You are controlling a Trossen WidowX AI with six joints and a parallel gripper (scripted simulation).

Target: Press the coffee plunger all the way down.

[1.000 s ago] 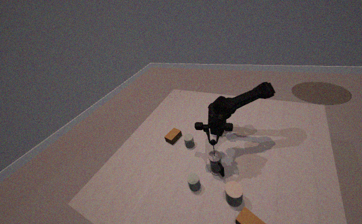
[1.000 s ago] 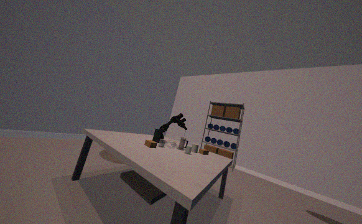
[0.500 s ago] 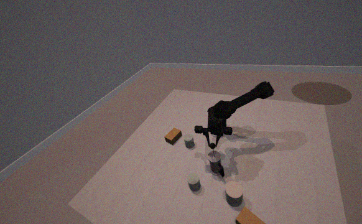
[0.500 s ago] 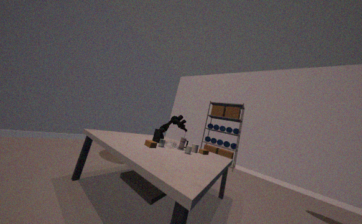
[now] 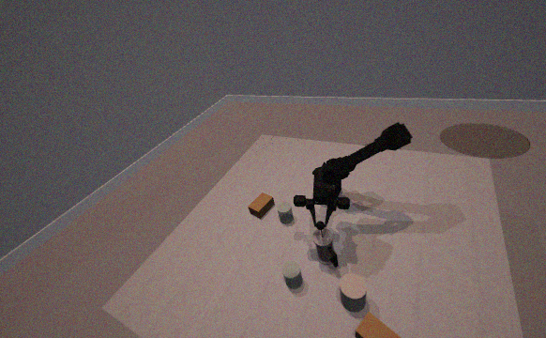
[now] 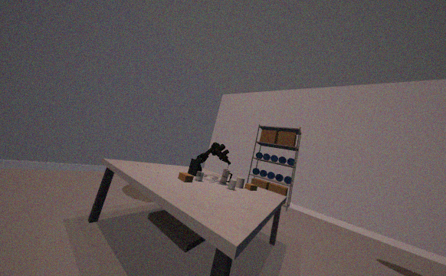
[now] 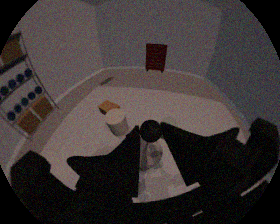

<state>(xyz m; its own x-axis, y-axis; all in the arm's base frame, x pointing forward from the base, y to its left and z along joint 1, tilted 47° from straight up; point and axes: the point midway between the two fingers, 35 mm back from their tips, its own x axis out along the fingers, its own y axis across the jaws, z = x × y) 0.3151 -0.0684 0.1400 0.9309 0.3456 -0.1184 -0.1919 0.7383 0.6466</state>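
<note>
Right now my gripper tip is 1 cm past the coffee press, 1 cm to the right of it and 11 cm above it.
</note>
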